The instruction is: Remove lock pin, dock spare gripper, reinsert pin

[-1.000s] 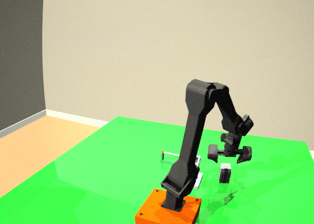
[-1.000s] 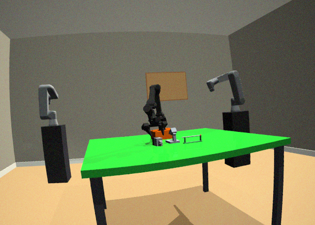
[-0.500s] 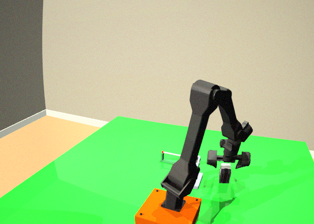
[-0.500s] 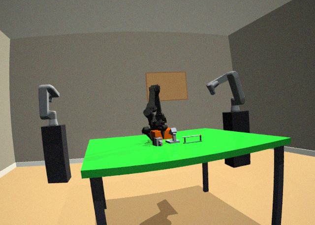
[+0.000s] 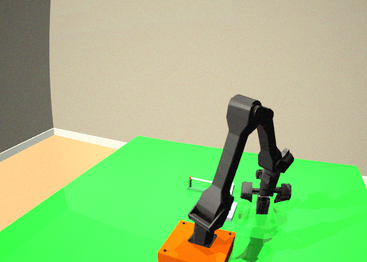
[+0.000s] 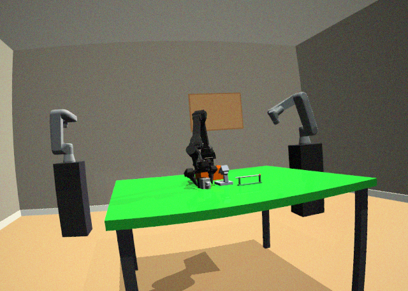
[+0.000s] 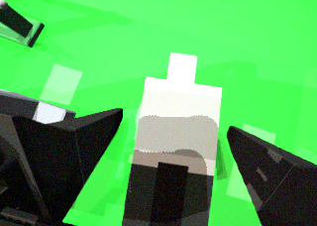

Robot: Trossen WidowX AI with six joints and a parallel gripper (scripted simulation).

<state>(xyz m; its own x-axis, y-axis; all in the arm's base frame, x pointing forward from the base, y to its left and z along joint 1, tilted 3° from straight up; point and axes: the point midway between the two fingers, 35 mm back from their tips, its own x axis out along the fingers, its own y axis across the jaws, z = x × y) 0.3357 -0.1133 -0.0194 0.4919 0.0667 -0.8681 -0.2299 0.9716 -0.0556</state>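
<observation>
Now: the spare gripper 10 mm above my gripper tip. The rest, counted from my gripper tip: pin cradle 30 mm ahead, 250 mm to the left; then socket 70 mm behind, 130 mm to the left, 30 mm above.
</observation>
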